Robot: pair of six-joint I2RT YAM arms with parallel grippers.
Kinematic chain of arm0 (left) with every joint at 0, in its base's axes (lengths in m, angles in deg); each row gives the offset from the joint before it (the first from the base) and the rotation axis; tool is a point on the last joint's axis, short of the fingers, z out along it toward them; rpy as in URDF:
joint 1: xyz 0 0 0.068 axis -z
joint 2: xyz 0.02 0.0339 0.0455 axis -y
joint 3: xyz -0.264 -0.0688 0 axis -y
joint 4: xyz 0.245 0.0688 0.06 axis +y
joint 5: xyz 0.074 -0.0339 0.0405 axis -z
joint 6: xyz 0.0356 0 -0.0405 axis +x
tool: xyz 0 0 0 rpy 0 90 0
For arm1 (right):
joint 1: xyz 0 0 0.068 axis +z
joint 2: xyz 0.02 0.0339 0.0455 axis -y
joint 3: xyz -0.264 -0.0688 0 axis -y
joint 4: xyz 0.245 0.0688 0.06 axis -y
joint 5: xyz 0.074 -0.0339 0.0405 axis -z
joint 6: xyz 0.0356 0 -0.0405 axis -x
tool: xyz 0 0 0 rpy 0 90 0
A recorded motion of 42 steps. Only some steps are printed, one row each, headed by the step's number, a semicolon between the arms.
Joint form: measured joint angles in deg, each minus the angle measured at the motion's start. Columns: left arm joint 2, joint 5, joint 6, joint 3, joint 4, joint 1; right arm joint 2, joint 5, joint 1, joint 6, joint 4, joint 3.
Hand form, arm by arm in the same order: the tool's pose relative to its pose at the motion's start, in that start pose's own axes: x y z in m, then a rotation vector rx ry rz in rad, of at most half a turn. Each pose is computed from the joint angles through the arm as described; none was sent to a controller.
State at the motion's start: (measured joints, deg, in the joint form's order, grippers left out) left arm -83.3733 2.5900 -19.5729 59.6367 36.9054 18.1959; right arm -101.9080 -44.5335 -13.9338 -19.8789 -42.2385 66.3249
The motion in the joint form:
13: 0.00 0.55 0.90 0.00 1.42 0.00; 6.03 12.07 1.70 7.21 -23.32 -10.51
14: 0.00 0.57 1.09 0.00 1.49 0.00; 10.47 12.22 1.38 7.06 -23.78 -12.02
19: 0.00 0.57 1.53 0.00 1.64 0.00; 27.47 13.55 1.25 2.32 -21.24 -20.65
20: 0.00 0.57 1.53 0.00 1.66 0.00; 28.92 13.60 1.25 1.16 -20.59 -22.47
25: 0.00 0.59 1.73 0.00 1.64 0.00; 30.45 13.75 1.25 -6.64 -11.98 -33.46
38: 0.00 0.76 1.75 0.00 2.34 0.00; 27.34 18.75 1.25 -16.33 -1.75 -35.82
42: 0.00 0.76 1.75 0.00 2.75 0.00; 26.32 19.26 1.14 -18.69 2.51 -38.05
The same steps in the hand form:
13: 0.0027 0.0006 0.0000 0.0010 0.0265 0.0145; 0.0823 -0.0275 -0.0001 0.3102 0.3242 0.1554
14: 0.0028 0.0006 0.0000 0.0009 0.0278 0.0177; 0.0925 -0.0222 -0.0112 0.3028 0.2878 0.1348
19: 0.0031 0.0007 0.0000 0.0002 0.0303 0.0253; 0.1370 -0.0167 -0.0350 0.2892 0.1266 0.0970
20: 0.0031 0.0007 0.0000 0.0001 0.0306 0.0252; 0.1430 -0.0205 -0.0336 0.2900 0.1198 0.1140
25: 0.0031 0.0007 0.0000 0.0006 0.0304 0.0288; 0.1633 -0.0548 -0.0087 0.3053 0.1100 0.2578
38: 0.0044 0.0010 -0.0001 -0.0005 0.0429 0.0284; 0.1510 -0.0676 0.0043 0.3624 -0.0118 0.3674
42: 0.0051 0.0013 -0.0001 -0.0028 0.0497 0.0281; 0.1516 -0.0762 0.0113 0.3630 -0.0371 0.3988

